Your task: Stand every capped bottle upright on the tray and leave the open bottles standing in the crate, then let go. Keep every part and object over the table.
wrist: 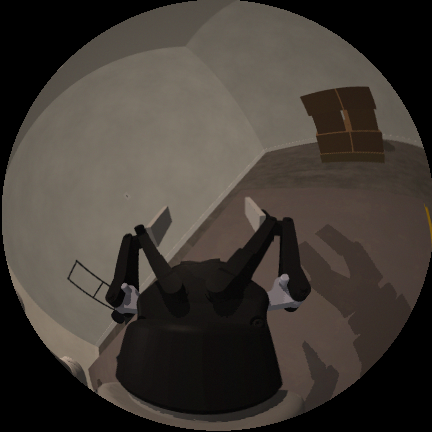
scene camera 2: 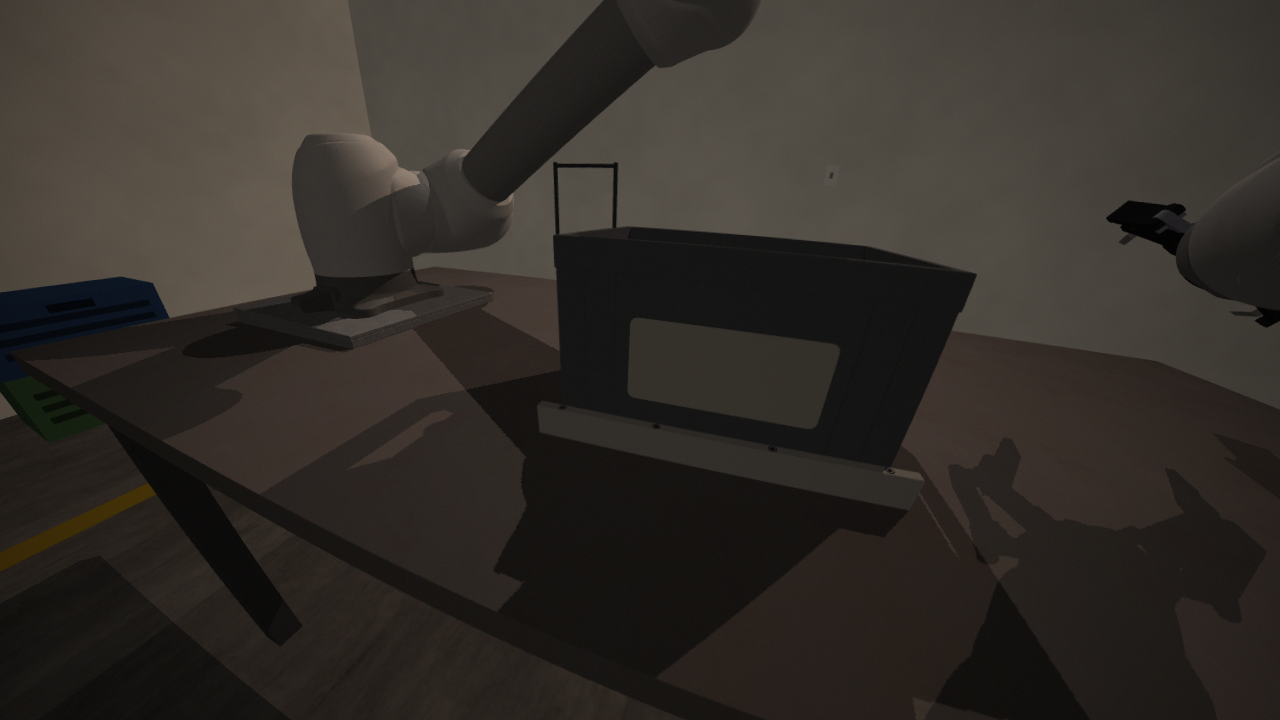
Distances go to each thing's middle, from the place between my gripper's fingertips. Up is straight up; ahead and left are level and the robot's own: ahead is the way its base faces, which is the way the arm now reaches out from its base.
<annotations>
The pale rail [scene camera 2: 865, 482] is 58 cm behind my hand, 30 cm to the right of it and 17 cm below it.
</annotations>
